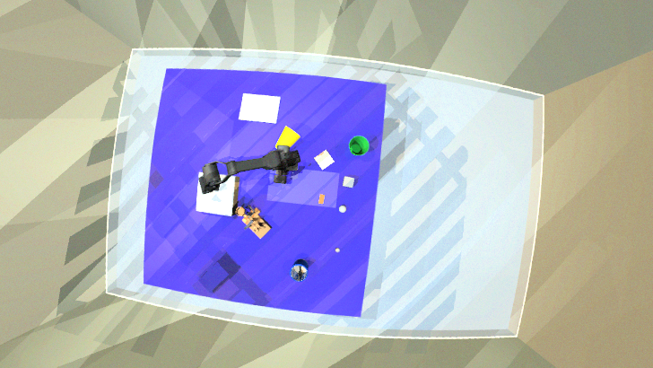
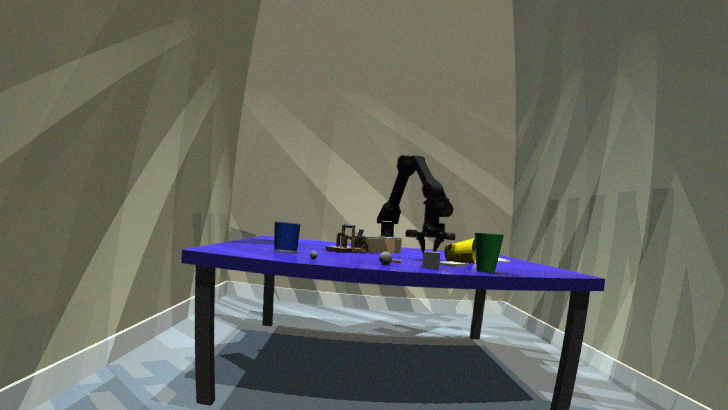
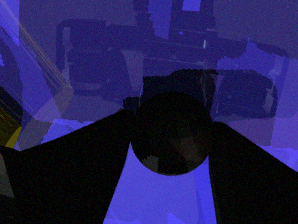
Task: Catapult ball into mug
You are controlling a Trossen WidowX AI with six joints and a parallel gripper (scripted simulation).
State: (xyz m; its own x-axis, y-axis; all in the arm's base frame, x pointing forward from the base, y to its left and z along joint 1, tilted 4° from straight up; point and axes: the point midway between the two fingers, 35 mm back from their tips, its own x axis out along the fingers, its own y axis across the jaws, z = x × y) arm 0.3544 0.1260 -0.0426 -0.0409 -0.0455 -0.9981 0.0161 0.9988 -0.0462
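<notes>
My gripper tip is now 150 mm past the wooden catapult, 280 mm to the left of it and 40 mm below it. Also, from my gripper tip: orange block 210 mm ahead, 160 mm to the right, 10 mm below; then grey cube 340 mm ahead, 60 mm to the right, 20 mm above; then black ball 10 mm above.
</notes>
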